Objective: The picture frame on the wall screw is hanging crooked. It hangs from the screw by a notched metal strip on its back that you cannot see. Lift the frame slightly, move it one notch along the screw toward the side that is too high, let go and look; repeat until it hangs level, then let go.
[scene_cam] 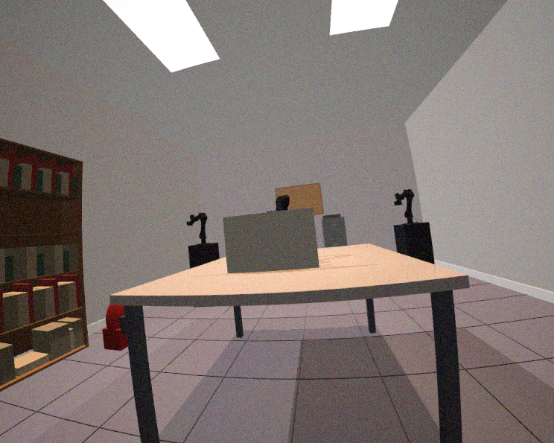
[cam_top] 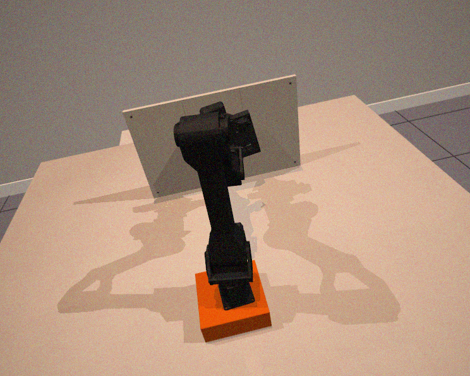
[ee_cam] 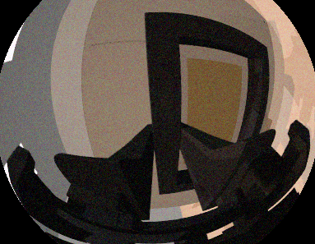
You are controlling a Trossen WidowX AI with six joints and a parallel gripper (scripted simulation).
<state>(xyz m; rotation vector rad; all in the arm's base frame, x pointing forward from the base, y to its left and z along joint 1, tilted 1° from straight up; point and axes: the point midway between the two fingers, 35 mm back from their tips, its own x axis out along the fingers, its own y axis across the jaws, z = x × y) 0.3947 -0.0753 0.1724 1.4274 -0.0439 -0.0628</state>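
Now: the picture frame 5 cm below my gripper tip and 1 cm to the right of it. From my gripper tip the other things lie so: wall board 6 cm below, 1 cm ahead.
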